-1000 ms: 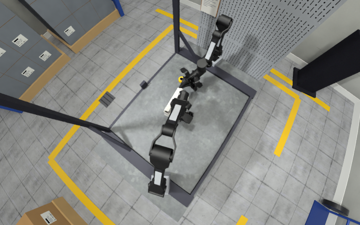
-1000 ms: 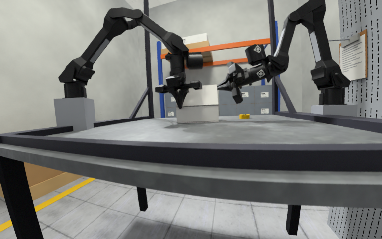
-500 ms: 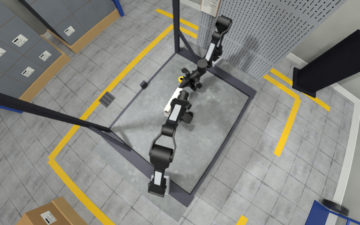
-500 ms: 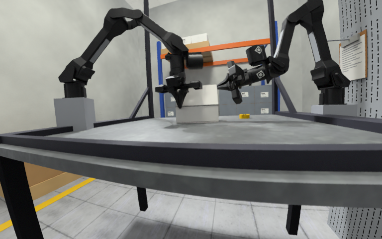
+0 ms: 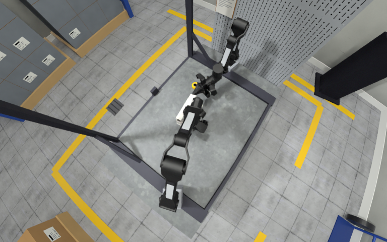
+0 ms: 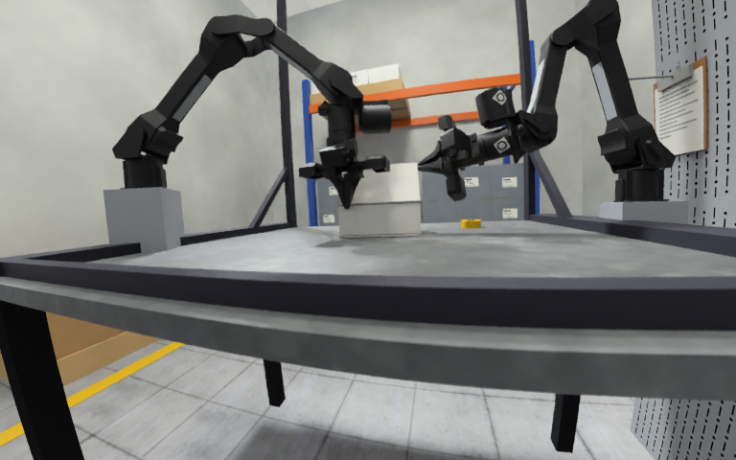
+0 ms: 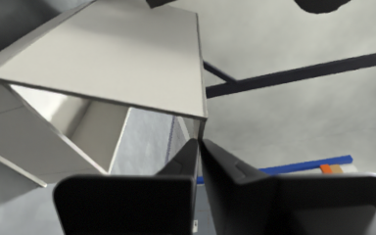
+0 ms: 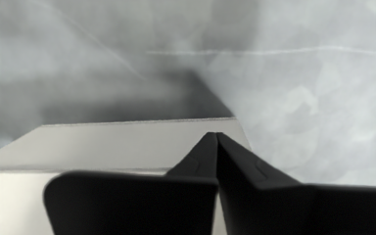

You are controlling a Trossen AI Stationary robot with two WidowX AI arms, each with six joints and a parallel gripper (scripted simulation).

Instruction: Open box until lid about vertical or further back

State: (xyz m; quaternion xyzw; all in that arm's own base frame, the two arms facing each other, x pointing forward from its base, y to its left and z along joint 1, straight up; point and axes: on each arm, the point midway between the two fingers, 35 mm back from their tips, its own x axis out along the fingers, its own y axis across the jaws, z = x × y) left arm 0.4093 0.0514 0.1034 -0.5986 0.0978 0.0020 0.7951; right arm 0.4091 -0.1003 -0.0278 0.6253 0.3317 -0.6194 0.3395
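Right now the white box is 120 mm to the right of my left hand and 60 mm below it. The rest, counted from my left hand: small yellow ring: 150 mm below, 110 mm to the left, 60 mm behind.
The white box lies 5 cm behind my right hand and 7 cm to the left of it. The rest, counted from my right hand: small yellow ring: 12 cm behind, 30 cm to the left, 9 cm below.
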